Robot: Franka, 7 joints.
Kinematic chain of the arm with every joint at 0, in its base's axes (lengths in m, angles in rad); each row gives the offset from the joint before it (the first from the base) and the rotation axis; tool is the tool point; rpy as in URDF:
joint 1: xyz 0 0 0.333 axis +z
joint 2: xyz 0 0 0 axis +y
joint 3: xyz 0 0 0.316 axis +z
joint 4: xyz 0.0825 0 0 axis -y
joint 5: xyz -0.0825 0 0.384 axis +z
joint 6: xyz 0 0 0 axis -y
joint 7: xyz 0.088 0 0 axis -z
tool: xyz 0 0 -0.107 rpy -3.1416 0 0
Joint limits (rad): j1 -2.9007..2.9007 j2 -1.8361..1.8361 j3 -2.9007..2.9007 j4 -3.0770..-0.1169 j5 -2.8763..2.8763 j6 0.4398..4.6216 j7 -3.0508..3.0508
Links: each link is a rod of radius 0.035 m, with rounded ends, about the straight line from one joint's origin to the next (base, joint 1, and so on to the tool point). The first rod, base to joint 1, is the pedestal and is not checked.
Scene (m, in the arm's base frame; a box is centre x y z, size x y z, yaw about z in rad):
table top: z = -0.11
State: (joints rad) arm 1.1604 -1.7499 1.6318 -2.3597 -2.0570 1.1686 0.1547
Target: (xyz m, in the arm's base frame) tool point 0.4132 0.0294 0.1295
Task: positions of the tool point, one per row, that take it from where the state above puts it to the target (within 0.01 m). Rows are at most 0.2 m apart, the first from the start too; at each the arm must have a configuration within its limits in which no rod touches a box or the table.
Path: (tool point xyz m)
1: -0.4533 0.2272 0.3650
2: -0.3581 0.3554 0.3314
3: -0.2264 0.4447 0.2981
4: -0.0738 0.4852 0.2655
5: 0.0820 0.4728 0.2341
6: 0.2224 0.4099 0.2045
7: 0.3315 0.3054 0.1768
8: 0.3972 0.1729 0.1517
9: 0.4132 0.0294 0.1295

